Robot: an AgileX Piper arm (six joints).
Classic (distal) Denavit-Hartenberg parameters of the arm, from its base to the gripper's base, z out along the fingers. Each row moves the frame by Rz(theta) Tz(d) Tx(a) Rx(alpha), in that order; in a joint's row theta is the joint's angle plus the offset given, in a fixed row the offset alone. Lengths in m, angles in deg.
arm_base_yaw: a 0; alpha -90; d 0.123; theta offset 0
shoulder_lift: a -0.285; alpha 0; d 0; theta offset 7.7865
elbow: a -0.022; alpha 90; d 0; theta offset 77.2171
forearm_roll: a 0; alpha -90; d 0.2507; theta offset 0
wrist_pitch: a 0; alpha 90; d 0; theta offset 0
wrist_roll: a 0; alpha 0; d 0.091; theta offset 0
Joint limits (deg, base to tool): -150..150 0..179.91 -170..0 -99.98..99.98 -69.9..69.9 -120..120
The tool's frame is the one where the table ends.
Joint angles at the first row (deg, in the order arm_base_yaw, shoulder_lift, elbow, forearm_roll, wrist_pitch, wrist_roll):
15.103 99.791 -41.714 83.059 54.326 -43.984
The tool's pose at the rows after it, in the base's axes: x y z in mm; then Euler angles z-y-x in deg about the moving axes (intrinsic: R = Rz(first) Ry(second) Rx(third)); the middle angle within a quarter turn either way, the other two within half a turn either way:
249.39 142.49 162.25 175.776 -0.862 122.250
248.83 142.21 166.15 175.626 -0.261 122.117
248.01 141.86 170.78 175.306 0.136 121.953
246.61 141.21 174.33 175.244 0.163 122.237
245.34 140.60 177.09 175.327 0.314 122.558
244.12 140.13 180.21 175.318 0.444 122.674
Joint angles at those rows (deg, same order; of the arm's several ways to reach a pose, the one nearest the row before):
15.040 99.040 -41.714 82.096 53.969 -43.280
15.041 98.194 -41.714 81.986 53.852 -42.967
15.041 97.187 -41.713 81.811 53.750 -42.226
15.041 96.284 -41.714 80.946 53.647 -40.984
15.041 95.546 -41.713 80.116 53.551 -40.079
15.041 94.787 -41.714 79.513 53.552 -39.223

